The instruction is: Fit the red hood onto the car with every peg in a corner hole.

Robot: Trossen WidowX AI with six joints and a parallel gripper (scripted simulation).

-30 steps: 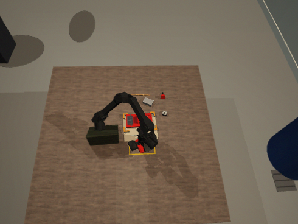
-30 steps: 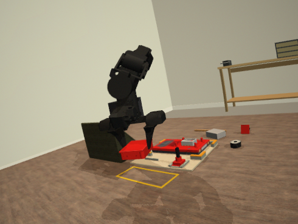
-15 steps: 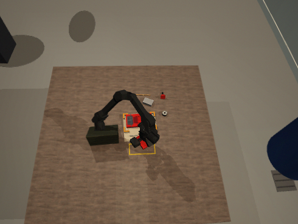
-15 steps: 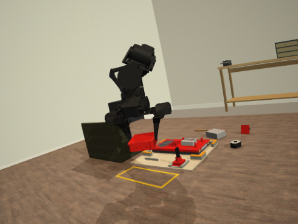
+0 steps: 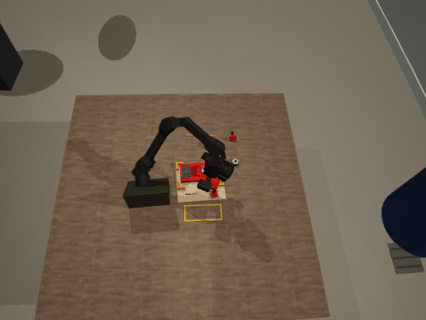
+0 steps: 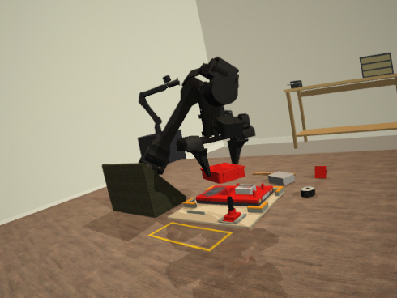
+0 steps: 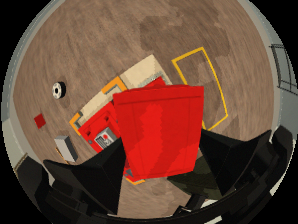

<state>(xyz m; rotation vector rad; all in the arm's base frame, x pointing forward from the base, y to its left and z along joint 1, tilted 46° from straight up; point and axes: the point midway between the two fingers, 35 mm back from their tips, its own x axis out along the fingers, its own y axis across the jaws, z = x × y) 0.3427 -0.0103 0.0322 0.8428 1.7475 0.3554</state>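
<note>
The grey engine block lies 110 mm to the left of my gripper tip, 90 mm below it and 20 mm behind it. Also, from my gripper tip: red hood right at my gripper tip; then thin stick 340 mm to the left, 110 mm below, 60 mm behind; then black-and-white wheel 170 mm to the left, 140 mm ahead, 100 mm below.
</note>
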